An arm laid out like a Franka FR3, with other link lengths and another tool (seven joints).
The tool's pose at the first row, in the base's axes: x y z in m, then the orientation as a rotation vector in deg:
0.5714 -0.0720 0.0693 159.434 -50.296 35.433
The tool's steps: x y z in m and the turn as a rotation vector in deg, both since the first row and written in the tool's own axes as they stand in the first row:
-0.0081 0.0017 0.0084 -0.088 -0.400 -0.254
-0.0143 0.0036 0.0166 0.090 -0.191 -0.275
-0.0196 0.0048 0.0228 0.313 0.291 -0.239
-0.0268 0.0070 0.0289 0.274 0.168 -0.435
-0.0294 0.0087 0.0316 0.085 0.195 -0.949
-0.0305 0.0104 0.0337 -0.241 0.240 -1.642
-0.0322 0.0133 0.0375 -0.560 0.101 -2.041
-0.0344 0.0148 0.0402 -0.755 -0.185 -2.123
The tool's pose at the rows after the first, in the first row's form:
0.5672 -0.0715 0.0583 159.643 -50.013 34.804
0.5643 -0.0721 0.0483 159.692 -49.929 35.189
0.5618 -0.0720 0.0404 159.614 -49.872 35.976
0.5572 -0.0717 0.0319 159.699 -49.615 35.756
0.5552 -0.0725 0.0284 159.651 -48.880 35.596
0.5541 -0.0739 0.0260 159.513 -47.895 35.347
0.5525 -0.0764 0.0219 159.405 -47.371 34.904
0.5509 -0.0772 0.0186 159.409 -47.323 34.392

